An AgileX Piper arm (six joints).
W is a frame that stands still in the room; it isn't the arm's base.
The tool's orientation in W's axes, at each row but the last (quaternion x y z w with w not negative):
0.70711, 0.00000, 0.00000, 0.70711
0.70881, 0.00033, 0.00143, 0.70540
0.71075, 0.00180, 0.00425, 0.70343
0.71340, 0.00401, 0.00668, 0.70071
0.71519, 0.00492, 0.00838, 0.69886
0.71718, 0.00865, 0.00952, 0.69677
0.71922, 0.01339, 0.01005, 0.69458
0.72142, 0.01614, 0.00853, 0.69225
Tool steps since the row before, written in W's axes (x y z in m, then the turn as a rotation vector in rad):
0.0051, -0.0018, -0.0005, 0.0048, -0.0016, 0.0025
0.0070, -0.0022, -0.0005, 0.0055, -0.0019, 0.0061
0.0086, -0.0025, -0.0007, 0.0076, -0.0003, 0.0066
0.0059, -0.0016, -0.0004, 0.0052, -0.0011, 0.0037
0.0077, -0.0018, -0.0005, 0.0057, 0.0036, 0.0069
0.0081, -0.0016, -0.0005, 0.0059, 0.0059, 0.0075
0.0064, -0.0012, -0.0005, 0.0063, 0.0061, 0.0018
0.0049, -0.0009, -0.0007, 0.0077, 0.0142, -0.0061
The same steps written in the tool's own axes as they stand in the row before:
0.0051, -0.0005, 0.0018, 0.0048, 0.0025, 0.0016
0.0070, -0.0005, 0.0022, 0.0055, 0.0061, 0.0019
0.0086, -0.0007, 0.0026, 0.0076, 0.0066, 0.0003
0.0059, -0.0004, 0.0017, 0.0052, 0.0037, 0.0011
0.0077, -0.0005, 0.0020, 0.0058, 0.0068, -0.0036
0.0081, -0.0005, 0.0018, 0.0061, 0.0073, -0.0060
0.0064, -0.0004, 0.0014, 0.0065, 0.0016, -0.0059
0.0049, -0.0006, 0.0011, 0.0083, -0.0066, -0.0137

